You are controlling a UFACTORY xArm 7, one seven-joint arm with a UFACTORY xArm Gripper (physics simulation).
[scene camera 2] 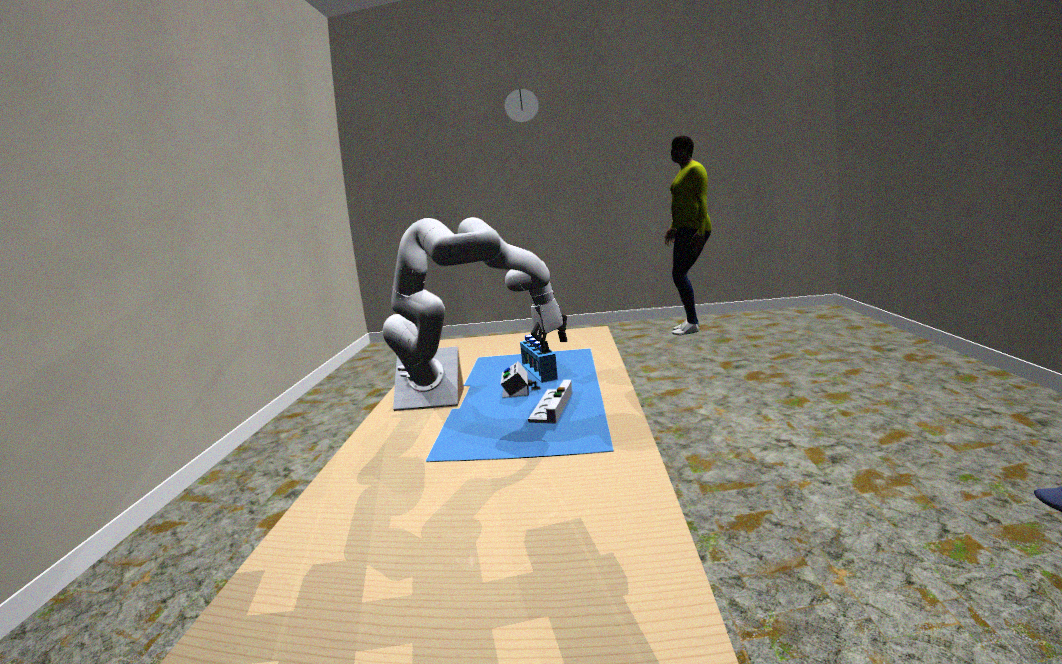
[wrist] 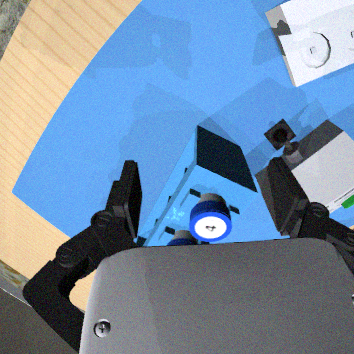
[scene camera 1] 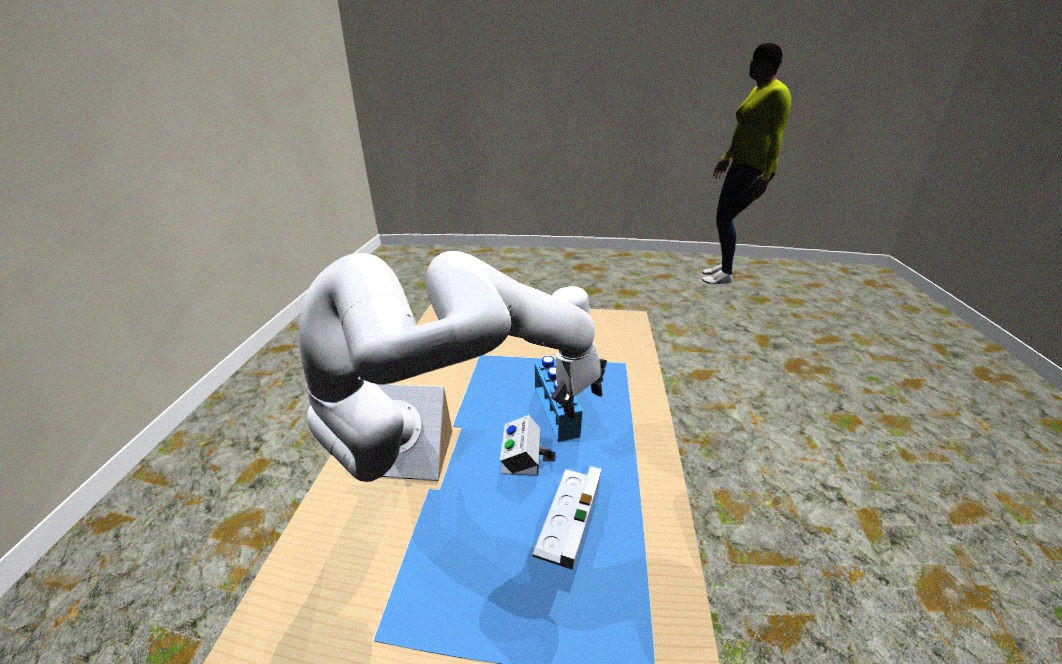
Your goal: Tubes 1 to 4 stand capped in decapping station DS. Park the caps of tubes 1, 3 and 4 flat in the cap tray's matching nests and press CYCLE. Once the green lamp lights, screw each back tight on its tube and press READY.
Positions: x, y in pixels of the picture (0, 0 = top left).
my gripper: scene camera 2 555, 347; wrist; scene camera 1
same spot on my gripper: [wrist: 113, 228] = [scene camera 1: 599, 380]
